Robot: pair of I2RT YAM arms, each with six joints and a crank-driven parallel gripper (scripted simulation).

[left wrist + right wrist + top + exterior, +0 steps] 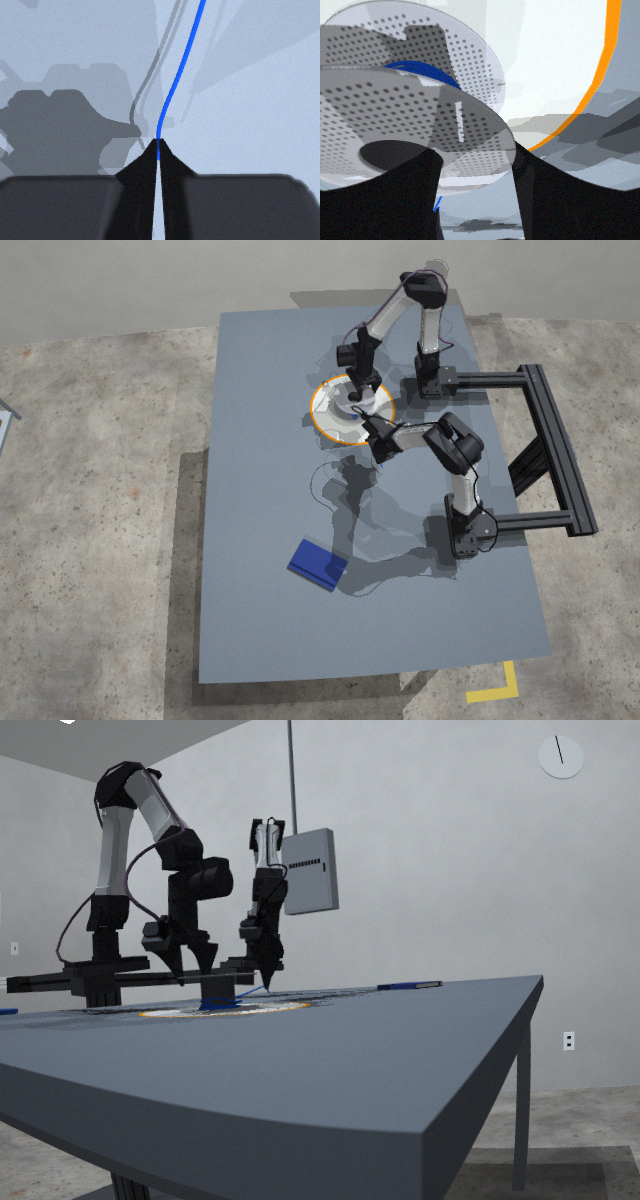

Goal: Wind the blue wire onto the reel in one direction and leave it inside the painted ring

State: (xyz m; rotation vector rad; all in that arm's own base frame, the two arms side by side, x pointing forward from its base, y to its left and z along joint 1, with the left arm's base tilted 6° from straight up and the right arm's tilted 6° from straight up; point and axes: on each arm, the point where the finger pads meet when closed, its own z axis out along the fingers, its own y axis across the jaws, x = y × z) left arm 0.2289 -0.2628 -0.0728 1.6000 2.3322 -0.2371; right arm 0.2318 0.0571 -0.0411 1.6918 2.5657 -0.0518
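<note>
Now: right hand 50 mm short of the perforated reel, 20 mm above it and 10 mm to the right of it. Also, from my right hand: orange painted ring: 50 mm below, 50 mm ahead, 20 mm to the left; then blue book: 610 mm to the left, 230 mm ahead, 50 mm below.
</note>
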